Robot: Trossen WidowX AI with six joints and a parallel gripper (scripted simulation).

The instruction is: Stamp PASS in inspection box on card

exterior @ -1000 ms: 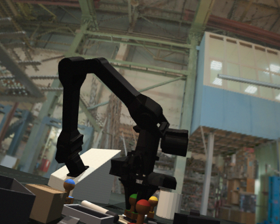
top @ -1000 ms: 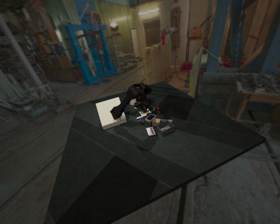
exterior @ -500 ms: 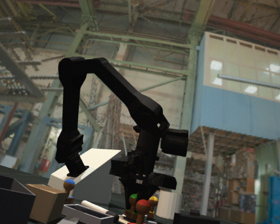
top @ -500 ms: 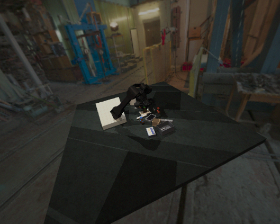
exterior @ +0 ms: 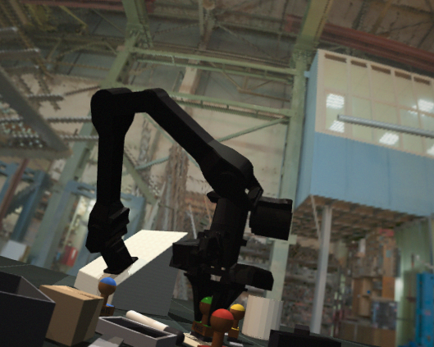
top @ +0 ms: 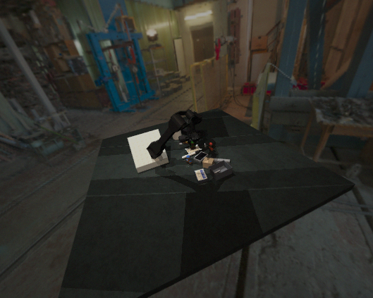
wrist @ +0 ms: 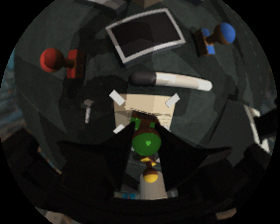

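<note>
My gripper tip is 3 cm above the cream card. From my gripper tip the other things lie so: black-and-white pen 3 cm behind, 6 cm to the right, 2 cm below; yellow-topped stamp 1 cm behind, 10 cm to the left, 1 cm below; green-knobbed stamp right at my gripper tip.
</note>
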